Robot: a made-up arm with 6 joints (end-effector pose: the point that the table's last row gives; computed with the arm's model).
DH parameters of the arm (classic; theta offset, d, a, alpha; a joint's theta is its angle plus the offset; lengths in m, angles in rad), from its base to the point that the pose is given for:
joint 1: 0 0.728 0.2 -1.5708
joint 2: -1.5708 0 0.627 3.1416
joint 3: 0 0 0.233 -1.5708
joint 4: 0 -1.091 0 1.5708
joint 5: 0 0 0 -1.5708
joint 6: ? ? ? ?
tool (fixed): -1.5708 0 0 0
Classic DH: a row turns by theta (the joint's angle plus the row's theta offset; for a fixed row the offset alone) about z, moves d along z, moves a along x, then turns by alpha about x.
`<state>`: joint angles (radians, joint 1 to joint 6).
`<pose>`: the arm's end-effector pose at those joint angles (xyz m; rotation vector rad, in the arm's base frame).
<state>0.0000 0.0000 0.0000 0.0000 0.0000 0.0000</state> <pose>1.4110 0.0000 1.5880 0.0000 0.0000 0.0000</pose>
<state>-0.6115 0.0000 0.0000 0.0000 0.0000 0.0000</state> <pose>1.1553 -0.8100 1.5880 0.0000 0.0000 -0.6115</pose>
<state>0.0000 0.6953 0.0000 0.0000 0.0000 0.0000</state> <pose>1.6808 0.0000 0.6126 0.0000 0.6953 0.0000</pose>
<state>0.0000 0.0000 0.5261 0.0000 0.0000 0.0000</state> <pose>1.1302 0.0000 2.1646 0.0000 -0.5261 0.0000</pose>
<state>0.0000 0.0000 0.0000 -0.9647 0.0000 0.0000</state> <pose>1.4110 0.0000 1.5880 0.9647 0.0000 0.0000</pose>
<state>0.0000 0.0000 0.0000 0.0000 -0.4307 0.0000</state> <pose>1.4000 0.0000 1.5379 0.0000 0.4307 0.0000</pose>
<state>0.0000 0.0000 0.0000 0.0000 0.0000 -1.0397</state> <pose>1.4110 0.0000 1.5880 1.0397 0.0000 0.0000</pose>
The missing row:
joint 6: 1.5708 -0.12 0 1.5708
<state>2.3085 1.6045 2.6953 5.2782 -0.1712 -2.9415</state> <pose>-0.8119 0.8676 1.8820 -0.2628 -2.0486 0.2753</pose>
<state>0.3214 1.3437 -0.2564 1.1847 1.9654 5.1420</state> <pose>0.9685 0.4306 -0.1833 1.2079 0.6023 1.5132</pose>
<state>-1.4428 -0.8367 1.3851 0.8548 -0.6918 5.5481</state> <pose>-0.2013 1.1114 1.9787 -0.8783 -1.7445 -1.3719</pose>
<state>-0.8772 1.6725 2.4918 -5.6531 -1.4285 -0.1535</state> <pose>0.8924 -1.1829 1.5675 0.1197 0.5906 -1.4709</pose>
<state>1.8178 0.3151 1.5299 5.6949 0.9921 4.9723</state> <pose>-0.0684 0.4991 2.5186 -2.1479 0.0439 -1.2219</pose>
